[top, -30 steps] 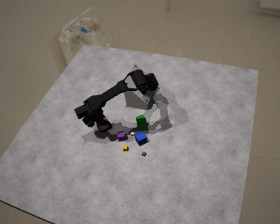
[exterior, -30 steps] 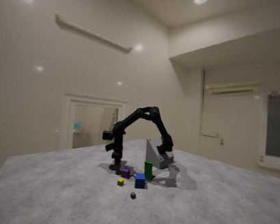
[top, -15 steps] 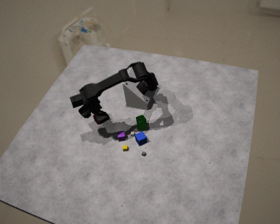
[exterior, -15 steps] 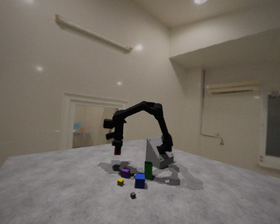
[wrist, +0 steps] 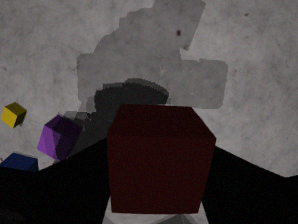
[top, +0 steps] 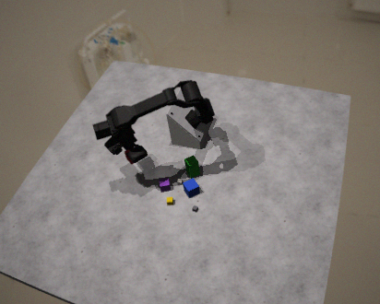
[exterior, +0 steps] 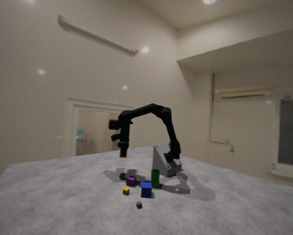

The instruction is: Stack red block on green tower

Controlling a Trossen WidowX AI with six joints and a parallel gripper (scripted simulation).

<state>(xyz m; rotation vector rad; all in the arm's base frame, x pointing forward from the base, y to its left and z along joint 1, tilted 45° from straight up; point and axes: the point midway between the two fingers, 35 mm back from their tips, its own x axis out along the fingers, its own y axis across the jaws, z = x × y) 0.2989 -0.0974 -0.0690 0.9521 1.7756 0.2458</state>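
Now: the white block 40 mm behind my gripper tip, 170 mm to the left of it and 120 mm below it. From my gripper tip the other things lie so: yellow block: 60 mm ahead, 180 mm to the left, 110 mm below; red block: 10 mm above; purple block: 130 mm to the left, 110 mm below.
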